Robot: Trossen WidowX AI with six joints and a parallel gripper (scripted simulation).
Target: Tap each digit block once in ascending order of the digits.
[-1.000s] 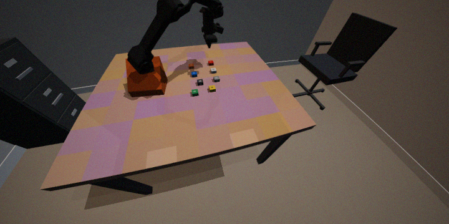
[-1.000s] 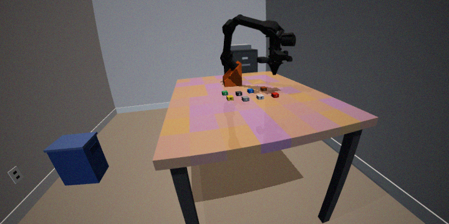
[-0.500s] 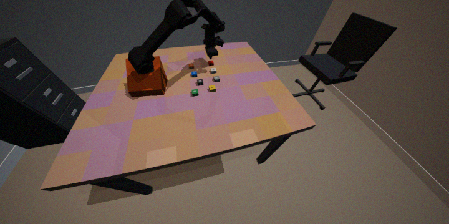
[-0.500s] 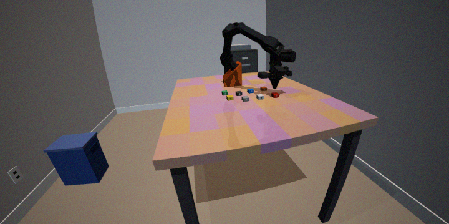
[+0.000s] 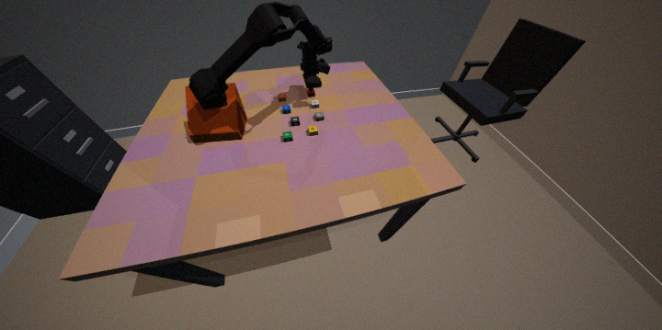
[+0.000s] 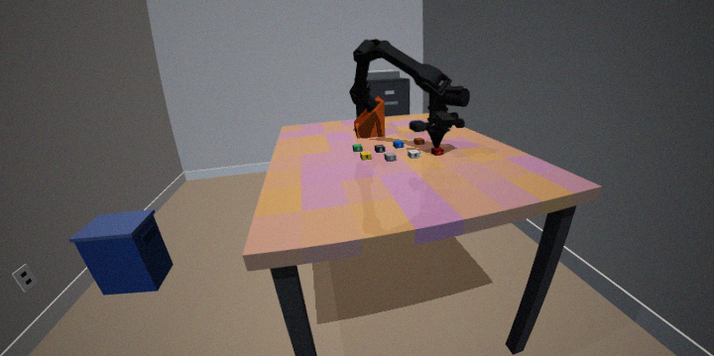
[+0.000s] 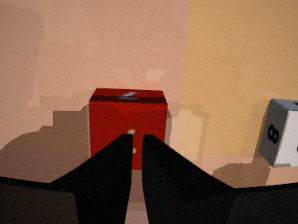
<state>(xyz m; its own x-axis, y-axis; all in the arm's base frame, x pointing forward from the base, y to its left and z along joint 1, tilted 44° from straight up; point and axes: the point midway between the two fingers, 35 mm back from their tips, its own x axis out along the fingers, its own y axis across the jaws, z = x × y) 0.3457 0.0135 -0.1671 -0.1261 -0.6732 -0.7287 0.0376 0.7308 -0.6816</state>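
My gripper tip is now 10 mm above the red block. From my gripper tip the other things lie so: blue block: 130 mm behind, 100 mm to the right, 10 mm below; white block: 90 mm to the right, 10 mm below; orange block: 130 mm behind, 10 mm below.
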